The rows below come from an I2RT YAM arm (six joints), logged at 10 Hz.
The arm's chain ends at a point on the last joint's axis. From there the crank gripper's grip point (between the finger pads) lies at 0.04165 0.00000 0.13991 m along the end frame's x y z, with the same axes.
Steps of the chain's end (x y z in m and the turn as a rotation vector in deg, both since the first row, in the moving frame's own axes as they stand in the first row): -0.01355, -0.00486, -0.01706, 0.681, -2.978, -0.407; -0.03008, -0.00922, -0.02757, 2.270, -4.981, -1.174; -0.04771, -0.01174, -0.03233, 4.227, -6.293, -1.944; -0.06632, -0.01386, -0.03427, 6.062, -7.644, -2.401; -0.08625, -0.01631, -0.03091, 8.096, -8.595, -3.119; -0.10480, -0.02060, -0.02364, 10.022, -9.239, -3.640
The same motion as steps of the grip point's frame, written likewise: -0.02088, -0.00680, -0.01510, 0.681, -2.978, -0.407; -0.04245, -0.01555, -0.02461, 2.270, -4.981, -1.174; -0.06348, -0.02335, -0.02904, 4.227, -6.293, -1.944; -0.08561, -0.03023, -0.03086, 6.062, -7.644, -2.401; -0.10814, -0.03805, -0.02783, 8.096, -8.595, -3.119; -0.12853, -0.04732, -0.02116, 10.022, -9.239, -3.640
